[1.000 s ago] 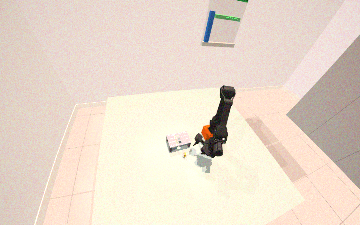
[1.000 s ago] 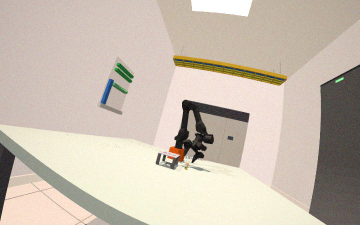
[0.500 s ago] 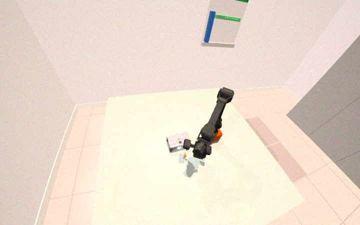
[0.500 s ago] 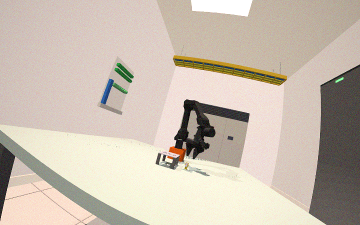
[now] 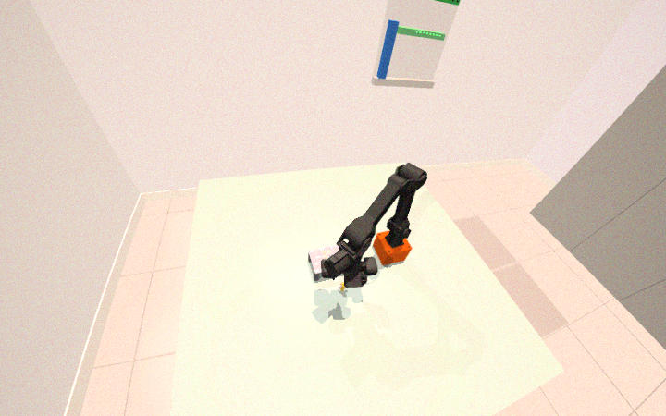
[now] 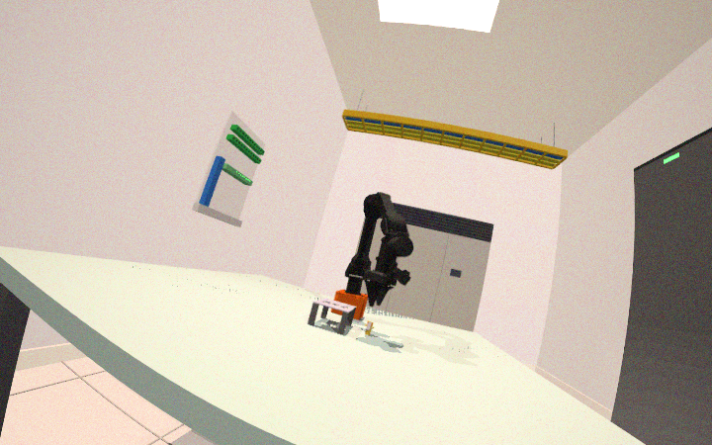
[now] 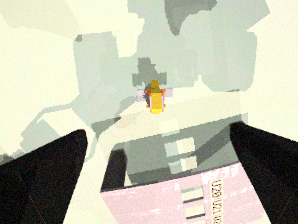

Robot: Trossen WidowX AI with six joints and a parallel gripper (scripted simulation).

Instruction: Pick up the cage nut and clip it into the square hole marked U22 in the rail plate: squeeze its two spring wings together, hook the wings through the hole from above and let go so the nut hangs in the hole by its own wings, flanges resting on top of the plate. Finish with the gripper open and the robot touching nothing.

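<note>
My gripper tip is 7 cm above the cage nut.
</note>
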